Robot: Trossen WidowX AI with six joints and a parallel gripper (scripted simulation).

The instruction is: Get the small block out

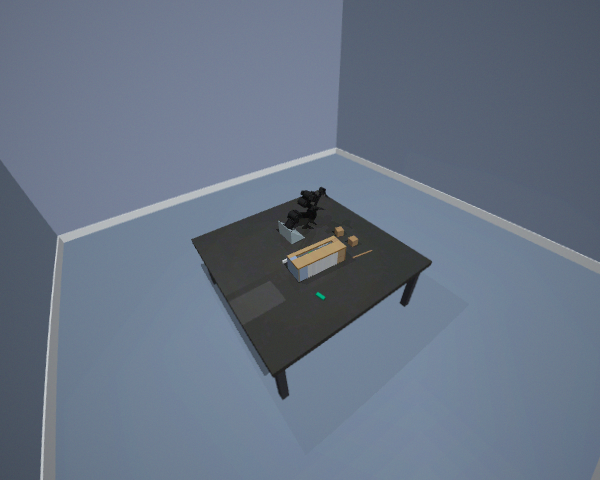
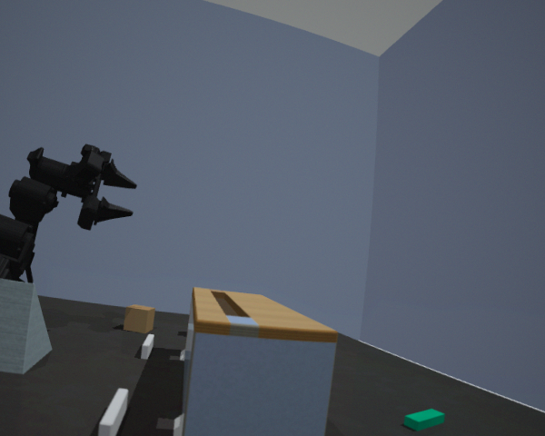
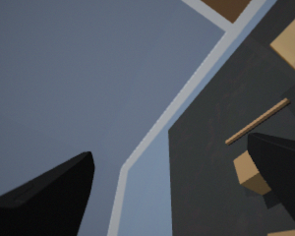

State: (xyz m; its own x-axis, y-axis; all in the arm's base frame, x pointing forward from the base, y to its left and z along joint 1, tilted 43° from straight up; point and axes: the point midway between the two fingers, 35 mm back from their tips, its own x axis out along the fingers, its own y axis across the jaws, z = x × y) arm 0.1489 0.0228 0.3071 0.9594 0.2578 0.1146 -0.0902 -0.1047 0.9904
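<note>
My gripper tip is now 250 mm to the left of the box, 230 mm above it and 170 mm short of it. From my gripper tip the other things lie so: thin stick (320 mm ahead, 290 mm below, 70 mm to the left); then green block (280 mm to the right, 210 mm below, 170 mm ahead).
</note>
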